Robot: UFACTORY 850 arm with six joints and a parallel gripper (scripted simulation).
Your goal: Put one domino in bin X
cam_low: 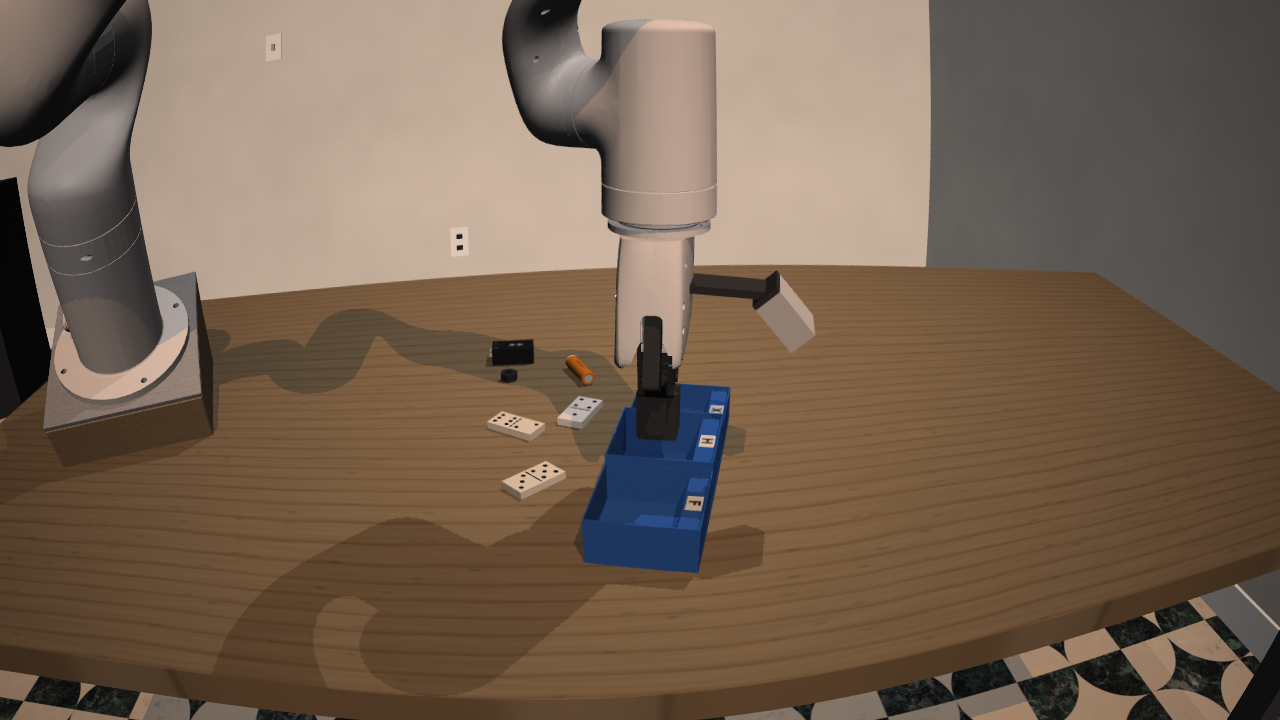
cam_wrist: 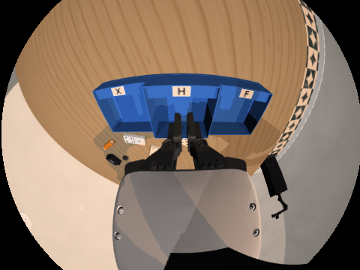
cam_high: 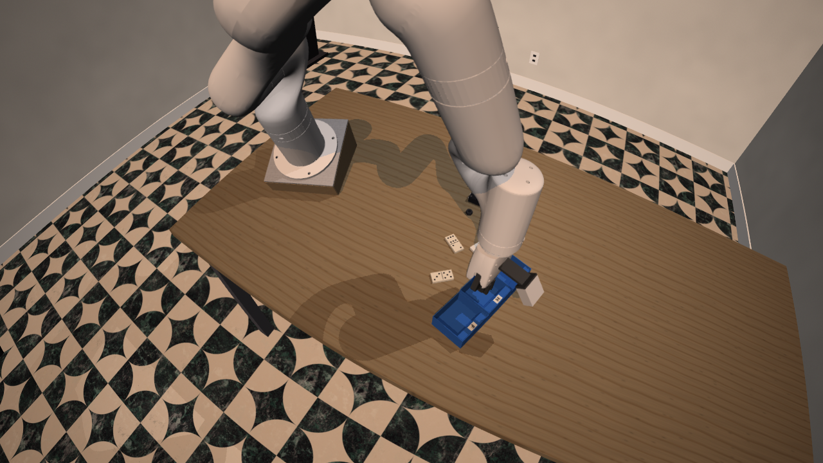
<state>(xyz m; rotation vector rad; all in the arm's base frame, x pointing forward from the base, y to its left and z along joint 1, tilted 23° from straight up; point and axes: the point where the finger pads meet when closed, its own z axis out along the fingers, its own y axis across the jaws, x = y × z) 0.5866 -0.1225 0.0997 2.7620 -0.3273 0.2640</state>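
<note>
The bin marked X is 4 cm below my hand and 1 cm ahead of it. From my hand the other things lie so: orange battery: 22 cm to the left, 6 cm below, 5 cm behind; then black box: 28 cm to the left, 13 cm behind, 6 cm below; then black nut: 23 cm to the left, 12 cm behind, 6 cm below.
</note>
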